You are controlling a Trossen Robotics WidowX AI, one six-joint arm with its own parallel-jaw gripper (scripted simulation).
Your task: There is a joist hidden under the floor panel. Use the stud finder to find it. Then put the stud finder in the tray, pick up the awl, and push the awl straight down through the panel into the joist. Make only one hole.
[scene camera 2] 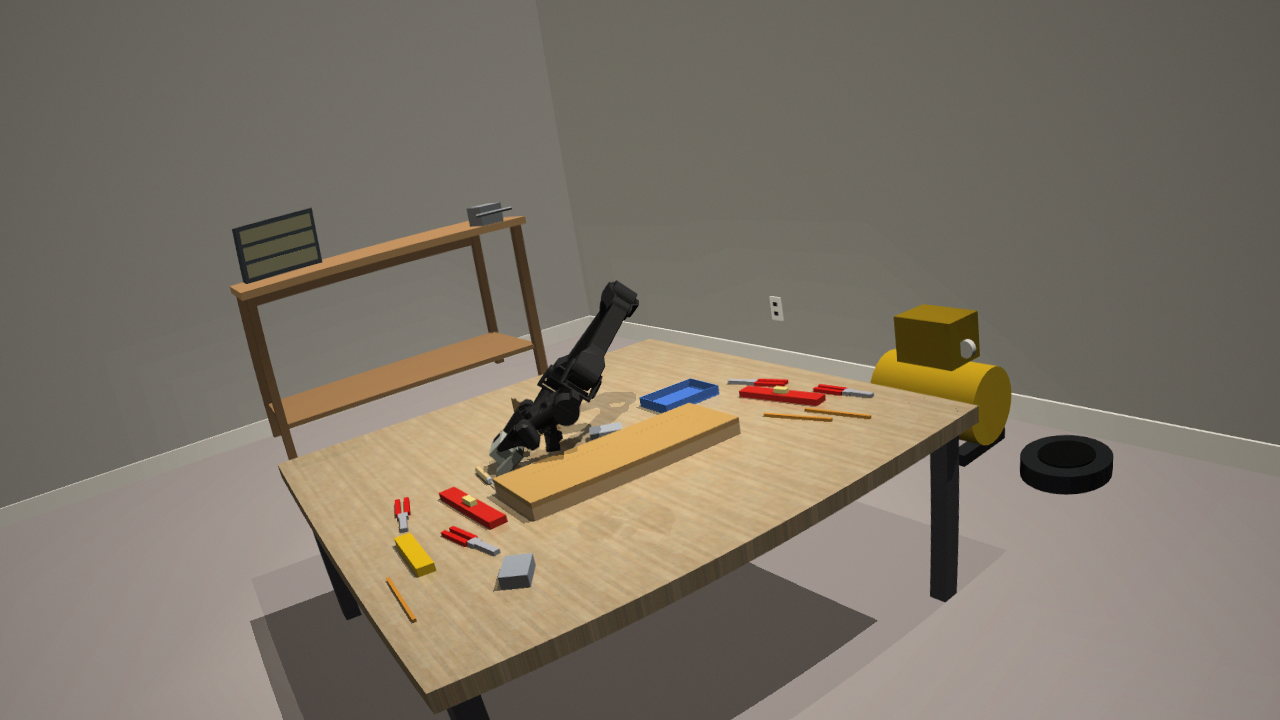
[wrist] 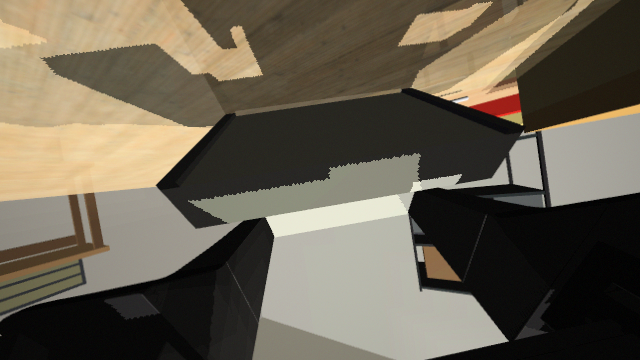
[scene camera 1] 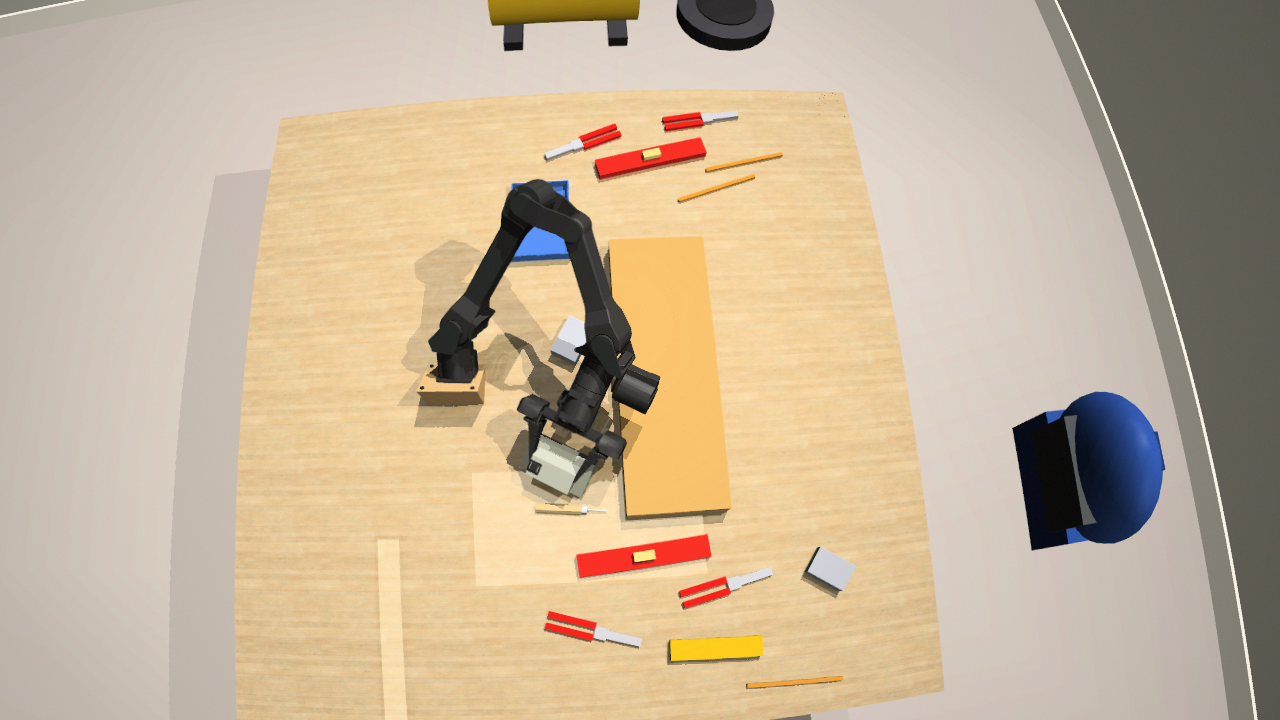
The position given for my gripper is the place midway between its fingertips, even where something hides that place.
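Observation:
I can see my gripper (scene camera 1: 552, 471), and it shows in scene camera 2 (scene camera 2: 499, 443) and in the wrist view (wrist: 336, 197) too. There is a stud finder (scene camera 1: 554, 463), which I also find in scene camera 2 (scene camera 2: 507, 460) and in the wrist view (wrist: 307, 168). A yellow block (scene camera 1: 724, 647) is here as well, visible too in scene camera 2 (scene camera 2: 412, 551). I see a grey block (scene camera 1: 572, 335) and another grey block (scene camera 1: 827, 567), a red level (scene camera 2: 475, 509) and another red level (scene camera 1: 616, 165). The scene has a blue tray (scene camera 1: 538, 244) in it, too.

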